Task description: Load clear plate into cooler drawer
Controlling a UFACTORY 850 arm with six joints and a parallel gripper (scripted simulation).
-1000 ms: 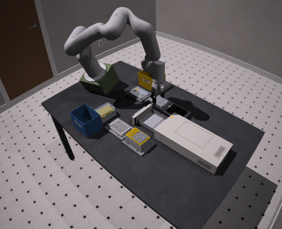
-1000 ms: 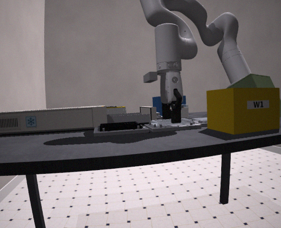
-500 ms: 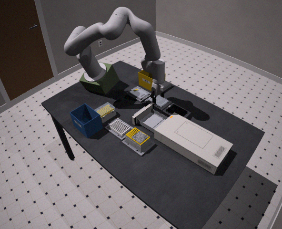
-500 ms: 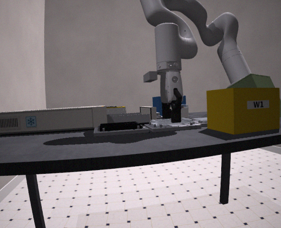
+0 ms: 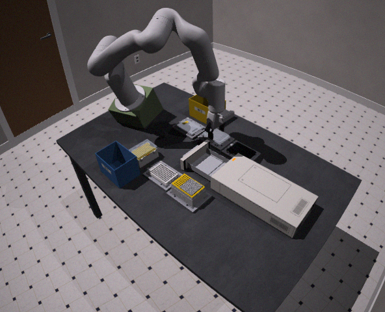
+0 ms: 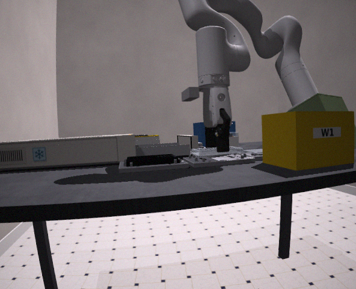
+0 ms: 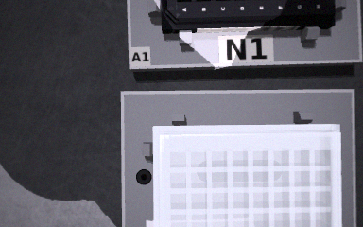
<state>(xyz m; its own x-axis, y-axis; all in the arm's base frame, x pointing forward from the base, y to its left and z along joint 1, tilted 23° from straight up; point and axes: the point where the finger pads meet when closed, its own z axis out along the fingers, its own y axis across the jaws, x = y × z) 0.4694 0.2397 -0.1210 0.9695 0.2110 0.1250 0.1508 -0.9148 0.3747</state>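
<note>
Now: the drawer 17 cm to the right of my hand and 17 cm ahead of it. Round my hand: n3 label 7 cm behind, 3 cm below, 1 cm to the right; black plate 17 cm ahead, 2 cm to the left, 2 cm below; clear plate 1 cm below.
</note>
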